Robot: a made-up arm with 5 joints.
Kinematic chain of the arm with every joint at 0, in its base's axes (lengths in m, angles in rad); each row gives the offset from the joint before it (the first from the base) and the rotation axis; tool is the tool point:
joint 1: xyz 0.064 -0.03 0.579 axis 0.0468 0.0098 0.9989
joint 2: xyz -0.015 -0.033 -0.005 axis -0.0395 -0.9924 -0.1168
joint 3: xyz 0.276 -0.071 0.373 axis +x
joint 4: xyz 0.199 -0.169 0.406 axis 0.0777 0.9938 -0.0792
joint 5: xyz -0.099 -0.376 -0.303 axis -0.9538 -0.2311 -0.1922
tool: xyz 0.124 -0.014 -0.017
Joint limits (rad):
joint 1: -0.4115..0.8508
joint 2: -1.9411..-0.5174
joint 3: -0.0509..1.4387
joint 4: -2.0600..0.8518
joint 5: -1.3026..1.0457
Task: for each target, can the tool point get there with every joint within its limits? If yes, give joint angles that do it. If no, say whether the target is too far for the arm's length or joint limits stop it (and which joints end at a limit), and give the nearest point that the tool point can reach.
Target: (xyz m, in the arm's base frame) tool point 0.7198 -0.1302 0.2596
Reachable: yes | joints 0.6926 -0.7612 0.6889 0.0116 -0.6581
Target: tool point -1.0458 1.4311 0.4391
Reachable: no: too far | nearest point -0.3301 -0.0752 0.0957 | short by 1.703 m
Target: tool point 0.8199 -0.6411 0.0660
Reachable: yes | joints 0.0152 -0.9300 0.6571 -1.0978 -0.5588
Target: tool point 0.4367 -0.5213 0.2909
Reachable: yes | joints 0.0762 -1.1389 0.5525 0.4325 -0.8814
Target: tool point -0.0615 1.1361 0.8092
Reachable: no: joint limits stop it (at a limit: joint 1, joint 2, joint 3, joint 5) | nearest point 0.4604 0.1222 0.2296 | short by 1.279 m
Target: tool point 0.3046 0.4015 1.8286
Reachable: no: joint limits stop it (at a limit: joint 1, joint 2, joint 3, joint 4, joint 5) | nearest point 0.7918 -0.0483 0.9286 | short by 1.118 m
